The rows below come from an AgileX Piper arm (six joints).
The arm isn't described. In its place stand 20 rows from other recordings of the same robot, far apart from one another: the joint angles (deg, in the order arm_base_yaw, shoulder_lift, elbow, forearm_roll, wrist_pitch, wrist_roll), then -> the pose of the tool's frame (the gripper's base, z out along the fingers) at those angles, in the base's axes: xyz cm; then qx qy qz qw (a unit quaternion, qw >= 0).
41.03, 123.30, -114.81, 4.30, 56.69, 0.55 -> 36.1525 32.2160 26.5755 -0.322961 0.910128 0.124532 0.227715
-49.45, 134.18, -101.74, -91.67, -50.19, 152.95 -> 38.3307 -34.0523 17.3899 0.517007 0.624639 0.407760 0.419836
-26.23, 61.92, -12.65, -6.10, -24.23, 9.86 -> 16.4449 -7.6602 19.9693 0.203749 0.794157 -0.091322 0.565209
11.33, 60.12, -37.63, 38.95, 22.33, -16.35 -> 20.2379 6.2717 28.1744 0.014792 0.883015 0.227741 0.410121
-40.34, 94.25, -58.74, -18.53, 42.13, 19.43 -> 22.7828 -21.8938 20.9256 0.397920 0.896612 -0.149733 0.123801
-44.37, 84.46, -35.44, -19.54, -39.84, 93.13 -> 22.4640 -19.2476 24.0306 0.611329 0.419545 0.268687 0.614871
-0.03, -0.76, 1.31, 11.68, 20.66, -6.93 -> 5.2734 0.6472 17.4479 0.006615 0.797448 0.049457 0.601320
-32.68, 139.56, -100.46, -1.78, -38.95, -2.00 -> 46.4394 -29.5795 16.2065 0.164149 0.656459 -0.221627 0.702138
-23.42, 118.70, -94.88, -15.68, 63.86, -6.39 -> 38.2579 -18.9776 20.4684 0.094800 0.985460 -0.138058 0.028661
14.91, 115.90, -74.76, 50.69, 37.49, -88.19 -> 38.6293 14.7203 15.9106 -0.514566 0.790506 0.168946 0.285970
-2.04, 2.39, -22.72, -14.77, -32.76, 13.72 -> -1.4043 1.3062 37.6269 -0.058300 0.283300 0.012653 0.957174
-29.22, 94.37, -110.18, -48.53, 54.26, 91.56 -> 28.1651 -22.0953 48.4415 0.671655 0.443135 -0.125142 0.580388
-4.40, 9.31, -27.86, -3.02, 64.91, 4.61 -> 1.6524 -0.5626 26.7089 0.071198 0.908170 -0.025595 0.411708
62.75, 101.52, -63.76, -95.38, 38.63, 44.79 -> 22.4117 31.1622 24.0796 -0.593087 0.578807 -0.236688 0.507157
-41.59, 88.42, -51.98, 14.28, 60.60, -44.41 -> 20.3134 -15.4141 20.5457 0.038507 0.993336 0.090455 0.060157
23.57, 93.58, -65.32, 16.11, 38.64, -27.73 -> 30.4376 14.9991 24.5373 -0.339217 0.902633 0.102650 0.244230
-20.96, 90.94, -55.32, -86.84, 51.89, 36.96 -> 27.0021 -17.9993 26.3912 0.011460 0.822024 -0.555238 0.125918
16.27, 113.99, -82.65, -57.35, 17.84, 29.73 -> 44.3851 10.5086 22.1818 -0.266307 0.845191 -0.154870 0.436748
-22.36, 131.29, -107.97, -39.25, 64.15, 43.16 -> 42.2385 -22.9777 17.9070 0.402388 0.858724 -0.294943 0.116985
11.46, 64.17, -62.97, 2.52, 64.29, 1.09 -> 20.0465 4.4318 35.3433 -0.083209 0.963220 0.049287 0.250709
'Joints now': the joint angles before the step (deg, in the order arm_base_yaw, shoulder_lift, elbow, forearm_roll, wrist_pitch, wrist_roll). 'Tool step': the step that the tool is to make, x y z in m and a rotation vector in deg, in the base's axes. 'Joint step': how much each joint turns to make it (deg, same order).
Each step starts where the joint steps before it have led.
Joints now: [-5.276 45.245 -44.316 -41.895 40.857 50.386]
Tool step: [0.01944 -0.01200 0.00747 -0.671 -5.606 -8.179]
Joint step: [0.001 5.232 -1.953 -14.480 0.350 18.462]
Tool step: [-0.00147 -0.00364 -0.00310 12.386 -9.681 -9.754]
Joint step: [-0.004 0.597 0.000 -0.885 3.310 19.129]
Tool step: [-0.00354 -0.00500 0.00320 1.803 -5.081 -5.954]
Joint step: [0.005 0.000 0.000 -4.792 2.685 10.090]
